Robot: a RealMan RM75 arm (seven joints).
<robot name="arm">
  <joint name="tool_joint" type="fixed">
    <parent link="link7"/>
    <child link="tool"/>
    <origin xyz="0 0 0" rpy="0 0 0"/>
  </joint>
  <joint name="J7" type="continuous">
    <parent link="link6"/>
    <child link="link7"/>
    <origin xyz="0 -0.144 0" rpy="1.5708 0 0"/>
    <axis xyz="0 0 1"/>
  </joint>
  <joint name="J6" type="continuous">
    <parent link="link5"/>
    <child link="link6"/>
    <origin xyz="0 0 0" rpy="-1.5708 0 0"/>
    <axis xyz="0 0 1"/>
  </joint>
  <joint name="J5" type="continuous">
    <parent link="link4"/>
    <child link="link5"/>
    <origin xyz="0 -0.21 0" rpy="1.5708 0 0"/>
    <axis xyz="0 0 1"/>
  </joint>
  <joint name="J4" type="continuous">
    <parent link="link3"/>
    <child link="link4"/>
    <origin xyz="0 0 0" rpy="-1.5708 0 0"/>
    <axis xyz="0 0 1"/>
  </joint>
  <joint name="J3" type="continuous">
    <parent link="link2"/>
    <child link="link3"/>
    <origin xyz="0 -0.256 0" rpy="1.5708 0 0"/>
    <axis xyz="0 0 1"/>
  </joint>
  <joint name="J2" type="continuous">
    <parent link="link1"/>
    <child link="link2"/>
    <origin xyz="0 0 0" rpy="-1.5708 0 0"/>
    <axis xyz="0 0 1"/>
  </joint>
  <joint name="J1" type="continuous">
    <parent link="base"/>
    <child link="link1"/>
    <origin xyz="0 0 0.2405" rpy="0 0 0"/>
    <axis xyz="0 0 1"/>
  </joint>
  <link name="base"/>
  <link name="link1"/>
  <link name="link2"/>
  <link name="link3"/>
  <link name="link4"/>
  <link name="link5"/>
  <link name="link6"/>
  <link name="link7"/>
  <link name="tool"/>
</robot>
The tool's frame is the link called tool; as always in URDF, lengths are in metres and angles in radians. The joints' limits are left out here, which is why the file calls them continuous.
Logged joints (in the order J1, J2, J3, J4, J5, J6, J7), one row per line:
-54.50, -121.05, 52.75, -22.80, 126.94, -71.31, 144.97
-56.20, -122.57, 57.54, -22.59, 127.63, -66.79, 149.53
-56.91, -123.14, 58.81, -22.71, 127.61, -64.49, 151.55
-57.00, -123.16, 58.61, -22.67, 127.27, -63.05, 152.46
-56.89, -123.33, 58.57, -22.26, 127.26, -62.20, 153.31
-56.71, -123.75, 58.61, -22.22, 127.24, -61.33, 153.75
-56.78, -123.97, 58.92, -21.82, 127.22, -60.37, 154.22
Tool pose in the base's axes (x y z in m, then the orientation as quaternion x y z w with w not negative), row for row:
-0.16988, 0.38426, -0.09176, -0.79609, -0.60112, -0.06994, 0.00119
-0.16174, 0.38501, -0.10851, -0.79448, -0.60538, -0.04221, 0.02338
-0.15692, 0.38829, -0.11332, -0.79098, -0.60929, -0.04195, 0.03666
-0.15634, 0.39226, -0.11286, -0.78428, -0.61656, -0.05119, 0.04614
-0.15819, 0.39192, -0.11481, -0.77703, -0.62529, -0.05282, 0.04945
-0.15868, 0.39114, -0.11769, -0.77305, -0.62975, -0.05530, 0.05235
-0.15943, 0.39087, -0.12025, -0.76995, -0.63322, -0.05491, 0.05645
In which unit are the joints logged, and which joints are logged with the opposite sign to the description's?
The joints are logged in degrees. Opposite sign: J4, J6, J7.
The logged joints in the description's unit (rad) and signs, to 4 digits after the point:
-0.9512, -2.1127, 0.9207, 0.3979, 2.2155, 1.2446, -2.5302
-0.9809, -2.1393, 1.0043, 0.3943, 2.2276, 1.1657, -2.6098
-0.9933, -2.1492, 1.0264, 0.3964, 2.2272, 1.1256, -2.6450
-0.9948, -2.1495, 1.0229, 0.3957, 2.2213, 1.1004, -2.6609
-0.9929, -2.1525, 1.0222, 0.3885, 2.2211, 1.0856, -2.6758
-0.9898, -2.1598, 1.0229, 0.3878, 2.2208, 1.0704, -2.6834
-0.9910, -2.1637, 1.0283, 0.3808, 2.2204, 1.0537, -2.6916

